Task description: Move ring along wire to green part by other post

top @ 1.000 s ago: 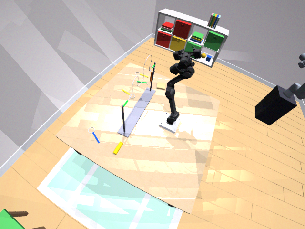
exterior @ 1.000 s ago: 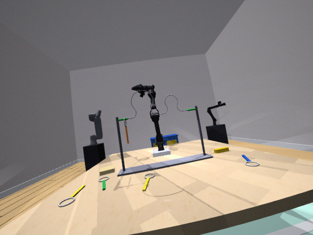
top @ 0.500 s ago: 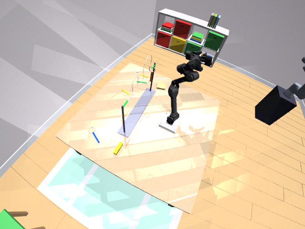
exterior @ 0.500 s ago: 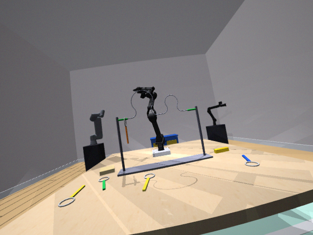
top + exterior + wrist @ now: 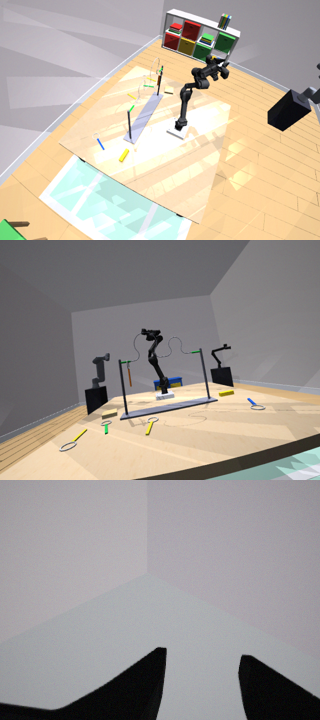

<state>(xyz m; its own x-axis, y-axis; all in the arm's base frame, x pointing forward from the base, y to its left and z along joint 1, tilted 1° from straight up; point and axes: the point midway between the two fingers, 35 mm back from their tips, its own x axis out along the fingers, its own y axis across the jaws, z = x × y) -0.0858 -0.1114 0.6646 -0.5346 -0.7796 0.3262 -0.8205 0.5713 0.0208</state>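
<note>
The orange-handled ring is 470 mm ahead of my gripper tip, 90 mm to the right of it and 410 mm below it. Round my gripper tip: blue-handled ring (650 mm ahead, 610 mm to the left, 710 mm below); then yellow block (380 mm ahead, 610 mm to the left, 700 mm below); then tan block (410 mm ahead, 290 mm to the right, 700 mm below).
</note>
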